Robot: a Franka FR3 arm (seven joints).
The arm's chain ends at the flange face. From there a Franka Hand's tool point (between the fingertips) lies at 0.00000 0.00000 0.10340 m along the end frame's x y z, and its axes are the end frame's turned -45 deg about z.
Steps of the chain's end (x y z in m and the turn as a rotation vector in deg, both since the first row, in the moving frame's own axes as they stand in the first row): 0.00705, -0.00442, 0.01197, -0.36, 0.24, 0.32; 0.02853, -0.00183, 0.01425, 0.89, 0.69, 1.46; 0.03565, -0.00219, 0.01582, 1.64, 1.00, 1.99; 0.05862, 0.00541, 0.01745, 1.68, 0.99, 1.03; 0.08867, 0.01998, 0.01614, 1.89, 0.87, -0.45; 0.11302, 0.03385, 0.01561, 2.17, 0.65, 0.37
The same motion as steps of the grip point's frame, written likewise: 0.00796, 0.00262, 0.01197, -0.42, -0.08, 0.32; 0.02349, 0.01865, 0.01423, 0.14, 1.12, 1.46; 0.03014, 0.02290, 0.01576, 0.45, 1.87, 1.99; 0.04104, 0.04443, 0.01739, 0.49, 1.89, 1.03; 0.05209, 0.07551, 0.01607, 0.72, 1.95, -0.45; 0.05959, 0.10193, 0.01553, 1.07, 1.99, 0.37
